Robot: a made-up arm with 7 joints.
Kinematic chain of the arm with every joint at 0, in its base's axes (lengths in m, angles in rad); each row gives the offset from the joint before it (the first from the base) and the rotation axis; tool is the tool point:
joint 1: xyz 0 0.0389 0 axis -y
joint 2: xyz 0 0.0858 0 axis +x
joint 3: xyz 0 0 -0.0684 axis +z
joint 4: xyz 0 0 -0.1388 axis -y
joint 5: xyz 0 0 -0.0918 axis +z
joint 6: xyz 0 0 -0.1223 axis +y
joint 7: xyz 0 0 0 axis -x
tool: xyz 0 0 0
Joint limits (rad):
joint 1: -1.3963..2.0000
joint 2: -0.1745..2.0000
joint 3: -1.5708..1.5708
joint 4: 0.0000..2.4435
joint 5: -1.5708..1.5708
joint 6: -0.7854..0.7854
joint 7: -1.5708..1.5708
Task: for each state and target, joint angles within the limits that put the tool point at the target. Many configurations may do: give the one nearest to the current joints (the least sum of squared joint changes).
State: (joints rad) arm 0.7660 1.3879 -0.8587 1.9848 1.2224 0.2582 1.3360
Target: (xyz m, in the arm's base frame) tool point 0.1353 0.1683 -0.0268
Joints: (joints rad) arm 0.7146 1.5719 -0.9103 2.4414 1.2224 0.2582 1.3360
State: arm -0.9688 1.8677 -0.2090 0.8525 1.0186 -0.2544 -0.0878
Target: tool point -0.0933 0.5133 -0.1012
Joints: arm -1.3624 1.3719 -0.3951 0.4152 1.0186 -0.2544 -0.0878
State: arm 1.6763 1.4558 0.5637 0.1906 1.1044 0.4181 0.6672
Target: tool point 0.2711 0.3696 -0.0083
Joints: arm 0.8288 0.7063 0.2908 1.0419 1.1044 0.4181 0.6672
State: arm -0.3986 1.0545 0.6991 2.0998 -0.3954 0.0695 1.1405
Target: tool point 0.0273 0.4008 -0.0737
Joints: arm -0.6374 0.6023 1.2576 1.6426 -0.3954 0.0695 1.1405
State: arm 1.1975 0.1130 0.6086 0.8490 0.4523 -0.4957 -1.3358
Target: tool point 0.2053 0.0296 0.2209
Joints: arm 1.6450 -0.1745 -0.2633 1.4440 0.4523 -0.4957 -1.3358
